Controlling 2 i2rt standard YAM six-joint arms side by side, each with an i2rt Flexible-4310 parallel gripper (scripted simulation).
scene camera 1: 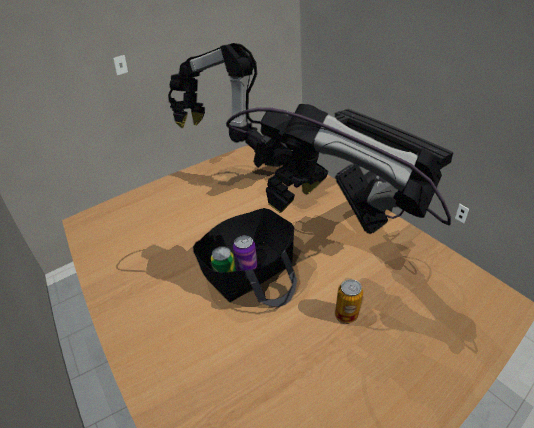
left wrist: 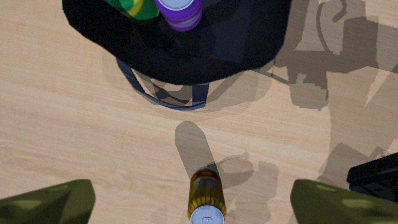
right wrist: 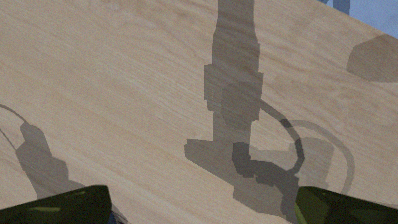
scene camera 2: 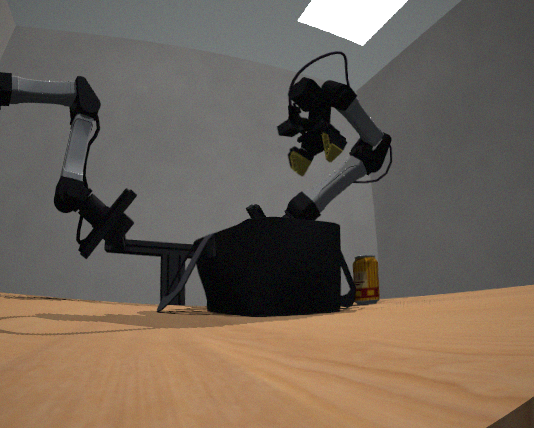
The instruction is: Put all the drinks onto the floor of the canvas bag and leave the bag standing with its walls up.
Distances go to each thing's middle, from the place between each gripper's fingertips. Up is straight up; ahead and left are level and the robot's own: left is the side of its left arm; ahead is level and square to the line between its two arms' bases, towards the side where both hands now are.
The orange can point(scene camera 2: 365, 268) lies 40 mm behind my left hand point(scene camera 1: 292, 202), 170 mm to the left of it and 260 mm below it.
My right hand is 96 cm to the right of the orange can, 20 cm above it and 8 cm short of it.
